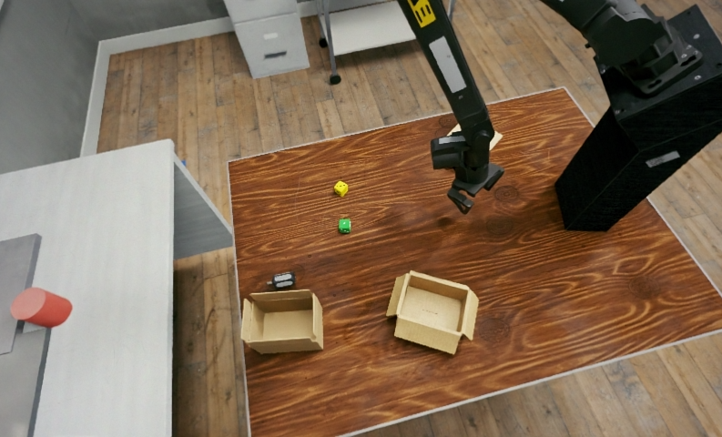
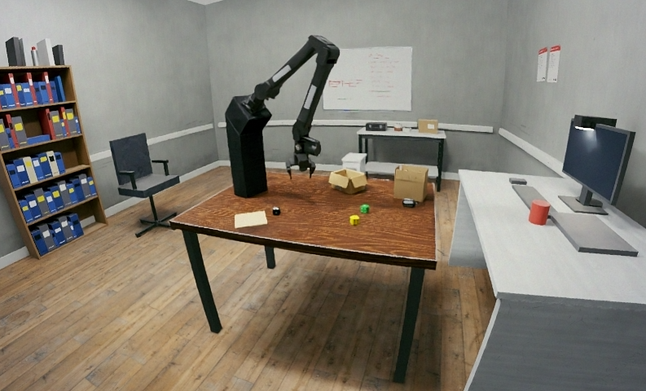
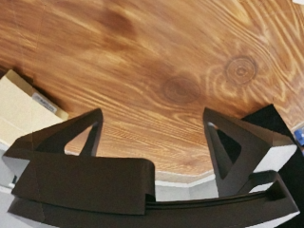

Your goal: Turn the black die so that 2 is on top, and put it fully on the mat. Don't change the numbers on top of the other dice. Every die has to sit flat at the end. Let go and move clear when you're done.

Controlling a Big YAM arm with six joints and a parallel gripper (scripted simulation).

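Right now my hand is 19 cm to the left of the black die, 11 cm above it and 6 cm past it. The rest, counted from my hand: yellow die (31 cm ahead, 22 cm to the right, 11 cm below); then mat (28 cm to the right, 15 cm behind, 12 cm below); then green die (33 cm ahead, 11 cm below, 9 cm to the right).
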